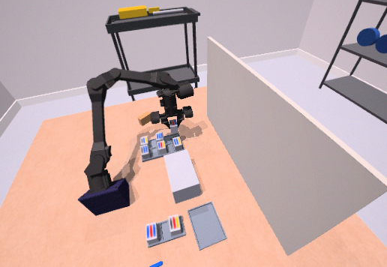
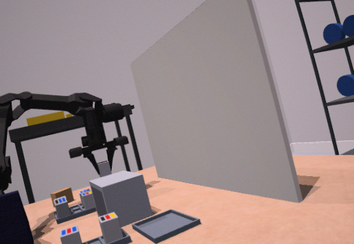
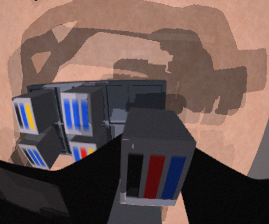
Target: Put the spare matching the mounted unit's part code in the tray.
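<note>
The tray lies 410 mm to the right of my gripper tip, 90 mm below it and 50 mm ahead of it. Also, from my gripper tip: tall grey panel: 240 mm ahead, 210 mm to the right, 140 mm above; then tan block: 180 mm to the left, 150 mm behind, 60 mm below; then mounted unit: 220 mm to the right, 40 mm below, 10 mm behind.
</note>
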